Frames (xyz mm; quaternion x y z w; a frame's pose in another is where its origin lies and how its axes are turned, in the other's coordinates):
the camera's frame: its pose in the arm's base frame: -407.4 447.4 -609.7 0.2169 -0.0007 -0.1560 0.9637
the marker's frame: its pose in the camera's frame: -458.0 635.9 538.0 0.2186 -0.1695 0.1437 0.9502
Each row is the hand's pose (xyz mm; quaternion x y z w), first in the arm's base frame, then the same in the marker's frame.
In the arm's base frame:
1: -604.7 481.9 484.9 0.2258 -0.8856 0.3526 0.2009
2: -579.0 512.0 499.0 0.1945 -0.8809 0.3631 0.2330
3: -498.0 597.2 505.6 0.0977 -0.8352 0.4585 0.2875
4: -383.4 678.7 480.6 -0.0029 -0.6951 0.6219 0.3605
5: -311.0 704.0 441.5 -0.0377 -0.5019 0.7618 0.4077
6: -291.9 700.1 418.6 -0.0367 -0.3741 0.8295 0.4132
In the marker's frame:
1: 301.8 -78.3 431.4 0.2446 -0.5946 0.6171 0.4537
2: 322.1 -49.9 408.0 0.2064 -0.5804 0.6333 0.4685
3: 374.4 5.9 318.5 0.1187 -0.4944 0.7251 0.4644
4: 445.8 33.3 197.9 0.0316 -0.2938 0.8425 0.4505
5: 489.1 15.8 125.6 0.0053 -0.0580 0.9018 0.4281
6: 498.6 -5.1 106.2 0.0136 0.0835 0.9122 0.4009

